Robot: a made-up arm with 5 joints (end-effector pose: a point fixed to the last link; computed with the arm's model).
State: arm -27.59 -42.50 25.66 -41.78 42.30
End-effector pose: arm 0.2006 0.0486 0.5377 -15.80 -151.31 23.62
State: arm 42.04 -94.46 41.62 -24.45 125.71
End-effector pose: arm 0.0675 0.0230 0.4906 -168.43 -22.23 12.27
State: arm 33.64 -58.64 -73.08 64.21 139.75
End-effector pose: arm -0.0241 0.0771 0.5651 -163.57 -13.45 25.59
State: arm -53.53 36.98 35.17 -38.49 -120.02
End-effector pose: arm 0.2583 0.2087 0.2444 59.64 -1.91 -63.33
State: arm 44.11 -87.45 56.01 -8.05 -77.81
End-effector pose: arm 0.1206 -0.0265 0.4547 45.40 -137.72 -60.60
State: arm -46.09 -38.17 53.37 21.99 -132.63
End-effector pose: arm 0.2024 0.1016 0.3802 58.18 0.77 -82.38
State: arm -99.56 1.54 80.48 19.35 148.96
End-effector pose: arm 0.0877 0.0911 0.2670 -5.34 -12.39 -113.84
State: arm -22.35 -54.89 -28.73 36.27 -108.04
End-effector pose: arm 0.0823 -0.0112 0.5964 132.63 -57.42 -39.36
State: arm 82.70 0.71 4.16 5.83 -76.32
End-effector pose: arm 0.1293 -0.2682 0.4388 -3.34 -106.68 -127.16
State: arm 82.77 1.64 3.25 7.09 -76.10
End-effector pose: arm 0.1293 -0.2705 0.4367 -3.56 -105.10 -128.15
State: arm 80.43 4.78 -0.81 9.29 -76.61
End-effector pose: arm 0.1417 -0.2774 0.4347 -0.93 -102.91 -127.97
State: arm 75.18 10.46 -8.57 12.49 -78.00
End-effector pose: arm 0.1708 -0.2869 0.4322 4.90 -99.98 -126.18
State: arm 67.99 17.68 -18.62 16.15 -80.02
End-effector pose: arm 0.2129 -0.2923 0.4278 12.54 -96.44 -123.12
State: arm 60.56 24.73 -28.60 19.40 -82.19
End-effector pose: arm 0.2576 -0.2891 0.4223 20.11 -92.94 -119.50
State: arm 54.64 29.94 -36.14 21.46 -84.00
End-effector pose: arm 0.2928 -0.2800 0.4179 26.05 -90.40 -116.27
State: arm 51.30 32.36 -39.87 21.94 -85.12
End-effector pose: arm 0.3117 -0.2719 0.4167 29.63 -89.57 -114.06
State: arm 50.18 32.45 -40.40 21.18 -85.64
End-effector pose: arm 0.3172 -0.2680 0.4188 31.30 -90.26 -112.82
